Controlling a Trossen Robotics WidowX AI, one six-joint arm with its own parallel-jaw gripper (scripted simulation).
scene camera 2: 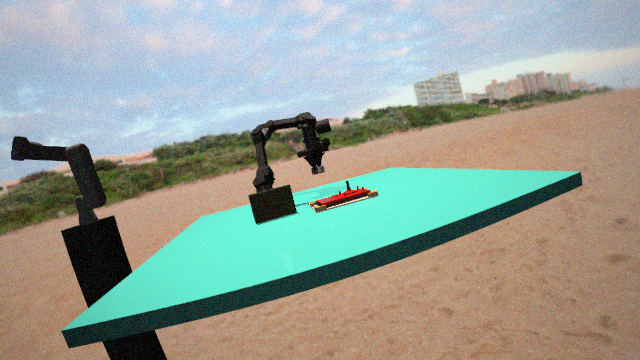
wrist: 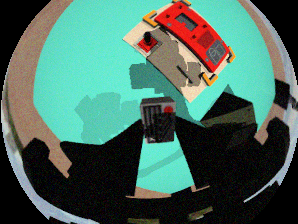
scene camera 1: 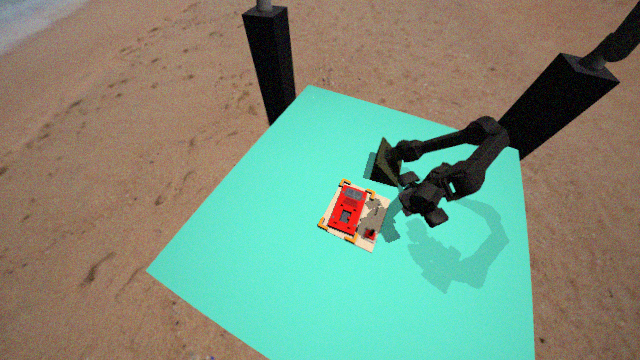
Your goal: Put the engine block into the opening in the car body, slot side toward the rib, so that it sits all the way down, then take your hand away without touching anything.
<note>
My gripper holds an engine block. I also see a red car body.
My gripper is seen too in the wrist view.
</note>
